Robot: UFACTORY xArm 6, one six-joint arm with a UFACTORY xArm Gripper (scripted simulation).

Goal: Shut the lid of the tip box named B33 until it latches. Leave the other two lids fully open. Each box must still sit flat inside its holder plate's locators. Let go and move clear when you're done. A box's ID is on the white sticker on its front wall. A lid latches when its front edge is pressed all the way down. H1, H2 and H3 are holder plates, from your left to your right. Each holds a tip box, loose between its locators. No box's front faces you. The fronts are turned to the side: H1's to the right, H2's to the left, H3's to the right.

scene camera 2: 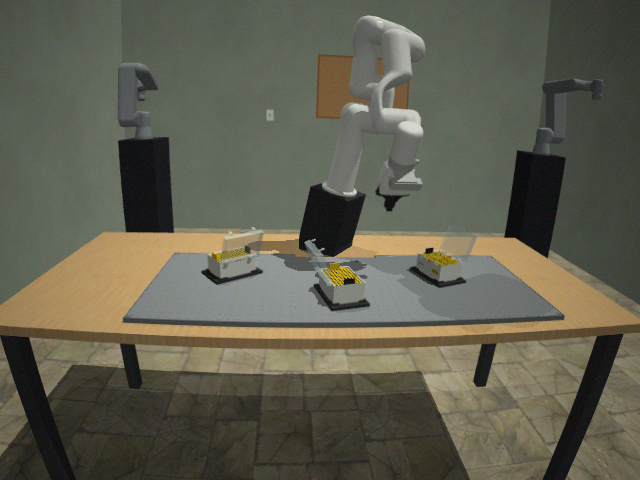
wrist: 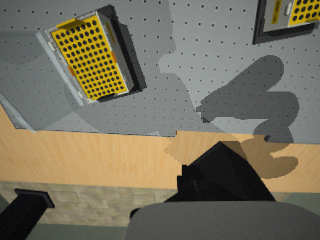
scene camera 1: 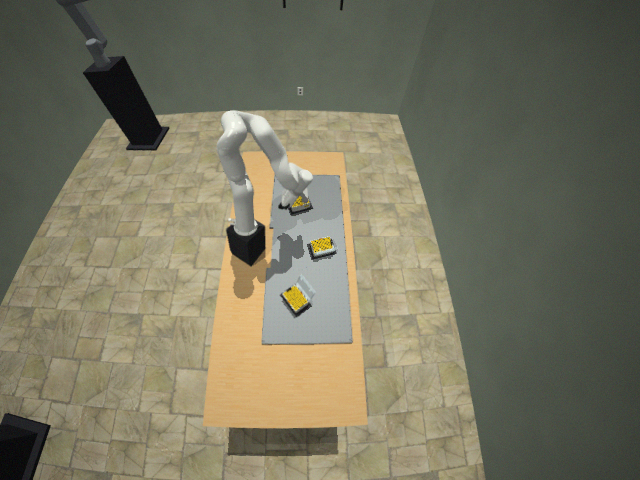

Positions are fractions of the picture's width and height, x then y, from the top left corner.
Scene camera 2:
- tip box: 0.55,0.61
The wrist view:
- my gripper: 0.59,0.74
